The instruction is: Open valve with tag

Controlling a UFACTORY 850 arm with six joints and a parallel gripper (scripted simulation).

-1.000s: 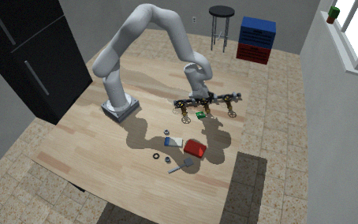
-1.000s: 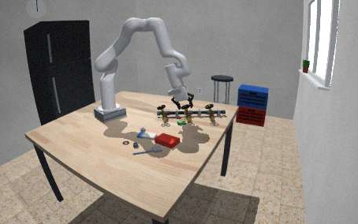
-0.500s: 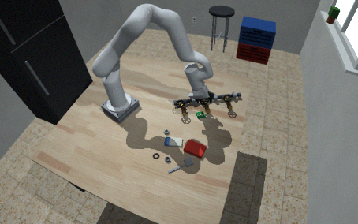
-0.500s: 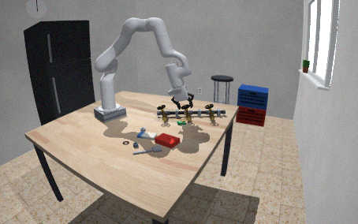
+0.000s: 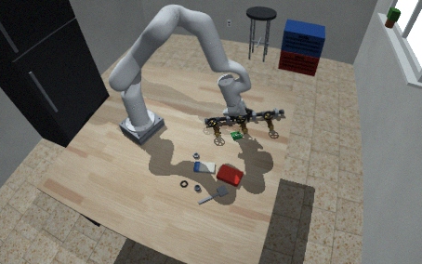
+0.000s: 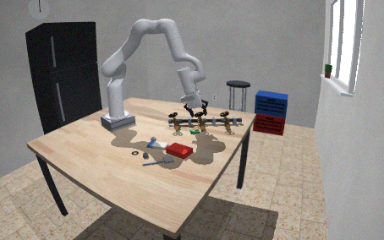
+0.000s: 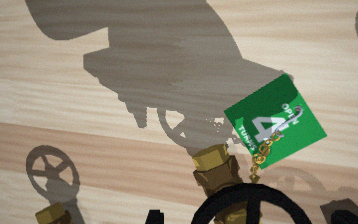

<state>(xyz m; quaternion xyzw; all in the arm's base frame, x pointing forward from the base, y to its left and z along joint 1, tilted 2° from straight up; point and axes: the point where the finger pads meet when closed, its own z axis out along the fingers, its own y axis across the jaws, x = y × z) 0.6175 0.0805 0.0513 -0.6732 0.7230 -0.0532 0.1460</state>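
Right now my hand is 3 cm past the green tag, 5 cm to the left of it and 10 cm above it. Also, from my hand: grey scraper (6 cm behind, 44 cm to the right, 10 cm below); then red box (1 cm behind, 33 cm to the right, 9 cm below); then white block (15 cm behind, 30 cm to the right, 10 cm below).
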